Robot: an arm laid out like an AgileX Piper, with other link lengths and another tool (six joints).
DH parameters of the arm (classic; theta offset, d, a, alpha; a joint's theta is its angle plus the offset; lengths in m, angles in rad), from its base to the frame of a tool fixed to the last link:
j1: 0 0.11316 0 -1.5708
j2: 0.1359 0 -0.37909 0
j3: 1.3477 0 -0.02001 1.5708
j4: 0 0.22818 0 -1.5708
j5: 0 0 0 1.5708
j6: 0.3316 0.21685 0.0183 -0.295
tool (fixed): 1.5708 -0.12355 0 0
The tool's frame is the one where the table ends.
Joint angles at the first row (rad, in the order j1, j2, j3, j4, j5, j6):
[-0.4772 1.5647 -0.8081 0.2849 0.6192 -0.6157]
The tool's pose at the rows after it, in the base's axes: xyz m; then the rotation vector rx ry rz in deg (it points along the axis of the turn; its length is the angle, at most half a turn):
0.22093 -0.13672 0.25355 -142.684 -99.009 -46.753
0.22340 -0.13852 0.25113 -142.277 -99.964 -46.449
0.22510 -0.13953 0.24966 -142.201 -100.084 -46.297
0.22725 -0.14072 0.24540 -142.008 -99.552 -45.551
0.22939 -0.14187 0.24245 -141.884 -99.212 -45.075
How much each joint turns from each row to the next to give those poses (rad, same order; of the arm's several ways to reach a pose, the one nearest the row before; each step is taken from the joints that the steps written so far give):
[0.0000 0.0236 0.0000 0.0051 -0.0012 -0.0068]
[0.0000 0.0104 0.0000 -0.0001 -0.0114 -0.0135]
[0.0001 0.0073 -0.0019 0.0003 -0.0043 -0.0028]
[-0.0001 0.0163 -0.0001 0.0000 -0.0028 -0.0001]
[0.0001 0.0128 -0.0023 0.0000 -0.0020 0.0000]

